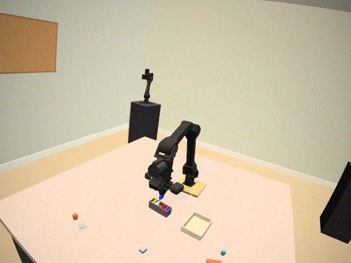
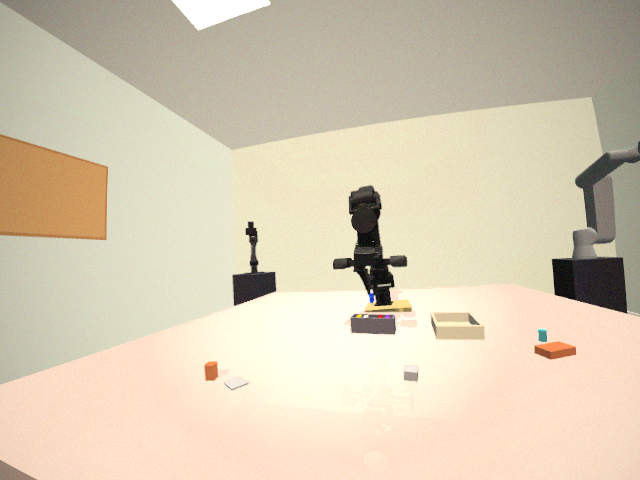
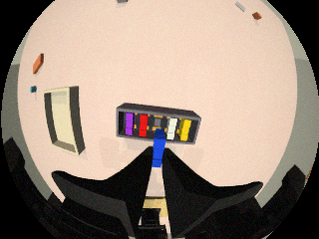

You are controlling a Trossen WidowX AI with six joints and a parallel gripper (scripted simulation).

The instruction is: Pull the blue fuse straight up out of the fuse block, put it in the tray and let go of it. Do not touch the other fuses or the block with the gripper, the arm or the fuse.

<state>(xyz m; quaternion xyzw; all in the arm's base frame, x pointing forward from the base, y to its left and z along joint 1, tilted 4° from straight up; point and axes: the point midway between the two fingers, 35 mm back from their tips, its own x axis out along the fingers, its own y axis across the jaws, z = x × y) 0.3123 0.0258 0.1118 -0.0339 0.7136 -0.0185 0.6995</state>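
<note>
Now: the beige tray 200 mm to the left of my gripper tip, 90 mm below it and 30 mm behind it. Also, from my gripper tip: blue fuse (10 mm below); teal cube (370 mm to the left, 80 mm below, 40 mm ahead); grey cube (240 mm ahead, 100 mm to the left, 90 mm below).
</note>
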